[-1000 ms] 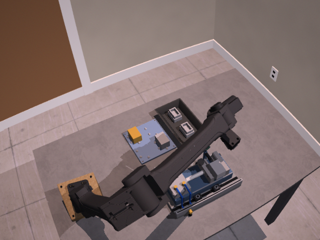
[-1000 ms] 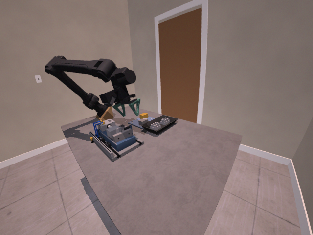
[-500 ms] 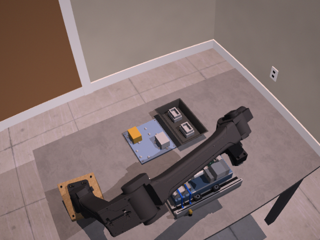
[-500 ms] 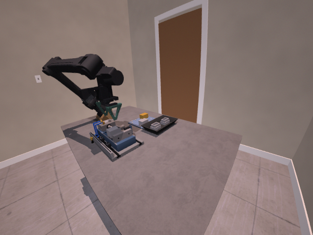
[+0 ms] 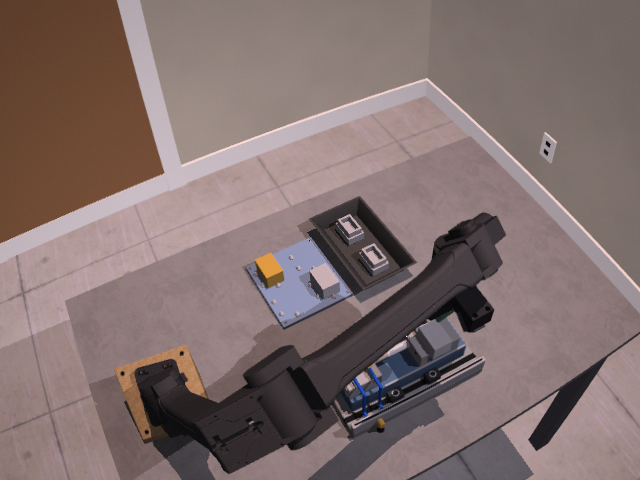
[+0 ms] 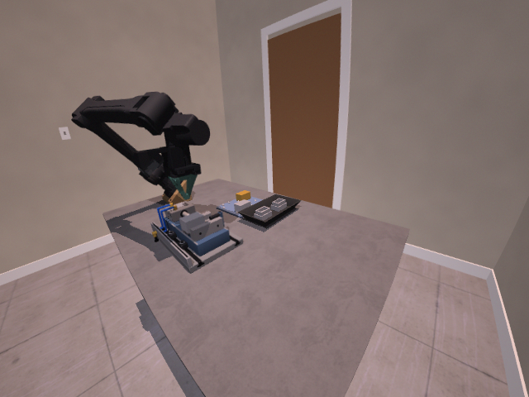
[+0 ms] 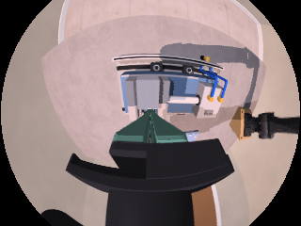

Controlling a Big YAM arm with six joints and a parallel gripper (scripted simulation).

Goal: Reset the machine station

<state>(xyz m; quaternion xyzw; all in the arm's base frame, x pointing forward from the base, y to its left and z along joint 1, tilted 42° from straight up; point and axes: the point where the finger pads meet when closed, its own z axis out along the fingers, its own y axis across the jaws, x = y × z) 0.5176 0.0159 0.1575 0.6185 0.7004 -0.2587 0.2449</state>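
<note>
My hand is 60 mm past the blue vise, 20 mm to the right of it and 140 mm above it. The rest, counted from my hand: gray rail: 50 mm behind, 70 mm to the right, 140 mm below; yellow brass blank: 230 mm behind, 340 mm to the left, 150 mm below.
</note>
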